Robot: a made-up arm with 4 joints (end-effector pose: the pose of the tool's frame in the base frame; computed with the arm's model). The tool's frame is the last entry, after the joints.
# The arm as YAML. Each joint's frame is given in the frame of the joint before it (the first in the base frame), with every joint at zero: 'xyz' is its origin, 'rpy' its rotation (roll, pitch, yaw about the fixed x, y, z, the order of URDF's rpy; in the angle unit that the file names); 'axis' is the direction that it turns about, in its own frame. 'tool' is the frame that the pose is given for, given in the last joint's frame.
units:
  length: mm
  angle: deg
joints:
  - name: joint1
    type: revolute
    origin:
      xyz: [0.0, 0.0, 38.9]
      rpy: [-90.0, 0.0, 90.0]
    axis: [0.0, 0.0, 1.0]
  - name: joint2
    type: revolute
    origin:
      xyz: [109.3, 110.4, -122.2]
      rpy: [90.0, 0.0, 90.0]
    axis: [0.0, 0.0, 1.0]
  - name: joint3
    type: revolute
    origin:
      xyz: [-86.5, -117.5, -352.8]
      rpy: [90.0, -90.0, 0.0]
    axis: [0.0, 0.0, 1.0]
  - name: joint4
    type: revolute
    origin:
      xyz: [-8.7, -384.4, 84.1]
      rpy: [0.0, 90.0, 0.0]
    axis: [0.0, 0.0, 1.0]
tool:
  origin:
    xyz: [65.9, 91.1, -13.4]
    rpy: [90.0, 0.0, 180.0]
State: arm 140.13 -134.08 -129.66 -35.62
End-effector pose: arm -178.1 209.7 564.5 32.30 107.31 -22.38
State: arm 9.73 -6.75 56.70 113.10
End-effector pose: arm 446.5 10.0 -168.1 26.14 100.10 47.51
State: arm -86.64 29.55 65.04 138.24
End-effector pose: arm 340.9 362.4 135.3 -47.66 -51.08 -147.02
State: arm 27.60 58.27 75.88 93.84
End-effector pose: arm 266.3 -113.1 -319.9 78.63 118.44 -0.03
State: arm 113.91 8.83 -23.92 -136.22
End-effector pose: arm 251.2 -261.9 663.3 -64.18 -50.48 136.16
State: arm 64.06 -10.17 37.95 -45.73
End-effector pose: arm 249.5 -292.4 -64.8 -21.62 -51.29 18.07
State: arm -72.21 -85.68 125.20 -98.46
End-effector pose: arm -203.0 11.1 190.3 -96.03 42.80 47.92
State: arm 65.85 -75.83 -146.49 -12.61
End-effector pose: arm -195.3 -79.2 437.5 123.04 68.18 48.18
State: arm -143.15 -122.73 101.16 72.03
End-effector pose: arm -125.0 -68.6 28.8 79.00 -125.15 -2.43
